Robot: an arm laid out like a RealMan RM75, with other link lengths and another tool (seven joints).
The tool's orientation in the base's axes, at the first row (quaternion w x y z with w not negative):
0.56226, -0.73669, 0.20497, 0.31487
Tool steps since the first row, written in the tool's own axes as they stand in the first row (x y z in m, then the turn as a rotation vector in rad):
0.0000, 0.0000, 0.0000, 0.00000, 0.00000, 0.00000
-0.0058, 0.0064, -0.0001, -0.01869, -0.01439, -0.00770
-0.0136, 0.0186, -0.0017, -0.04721, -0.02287, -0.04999
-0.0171, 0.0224, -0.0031, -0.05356, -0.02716, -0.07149
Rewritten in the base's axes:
0.0000, 0.0000, 0.0000, 0.00000, 0.00000, 0.00000
-0.0083, -0.0022, -0.0004, -0.00218, -0.00426, 0.02435
-0.0216, -0.0076, -0.0033, -0.00721, -0.04384, 0.05725
-0.0262, -0.0102, -0.0033, -0.00393, -0.06354, 0.06830

